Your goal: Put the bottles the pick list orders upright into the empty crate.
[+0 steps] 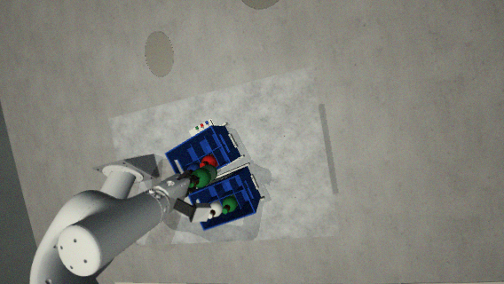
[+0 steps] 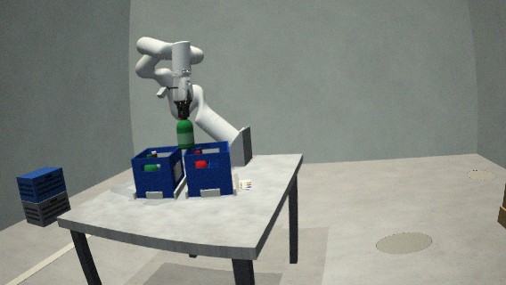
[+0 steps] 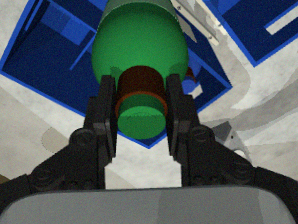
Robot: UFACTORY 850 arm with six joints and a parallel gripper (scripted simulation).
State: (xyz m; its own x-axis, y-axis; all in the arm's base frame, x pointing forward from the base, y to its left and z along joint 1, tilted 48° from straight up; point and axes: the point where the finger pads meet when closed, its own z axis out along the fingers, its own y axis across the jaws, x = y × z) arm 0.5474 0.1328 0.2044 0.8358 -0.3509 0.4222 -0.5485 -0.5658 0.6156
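Now: the green-label bottle 70 mm below my hand. From my hand the other things lie so: red-label bottle (250 mm below, 50 mm behind, 30 mm to the left); then white-label bottle (250 mm below, 210 mm to the right, 70 mm behind); then blue-label bottle (250 mm below, 130 mm behind, 10 mm to the left).
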